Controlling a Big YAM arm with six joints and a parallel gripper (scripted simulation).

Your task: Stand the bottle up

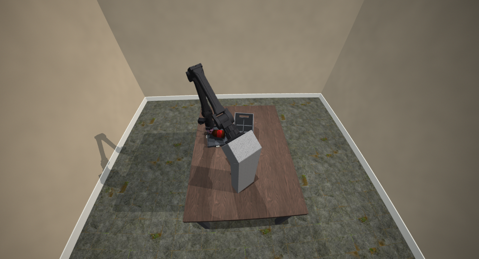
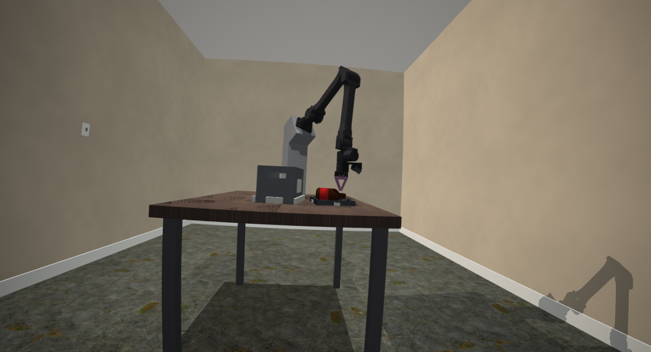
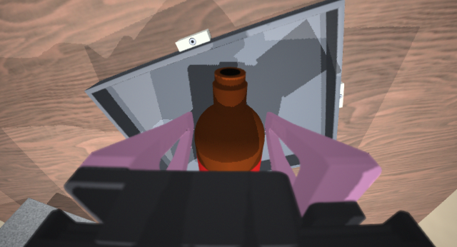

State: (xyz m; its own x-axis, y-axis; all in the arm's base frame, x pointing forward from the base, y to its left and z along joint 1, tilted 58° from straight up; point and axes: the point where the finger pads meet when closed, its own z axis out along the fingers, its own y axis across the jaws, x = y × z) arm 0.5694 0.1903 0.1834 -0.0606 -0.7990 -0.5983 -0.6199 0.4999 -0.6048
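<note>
My gripper is now 50 mm to the left of the brown bottle and 40 mm above it. From my hand the other things lie so: dark grey tray 10 mm behind, 50 mm to the right, 70 mm below; dark crate 20 mm ahead, 310 mm to the right, 10 mm above.
</note>
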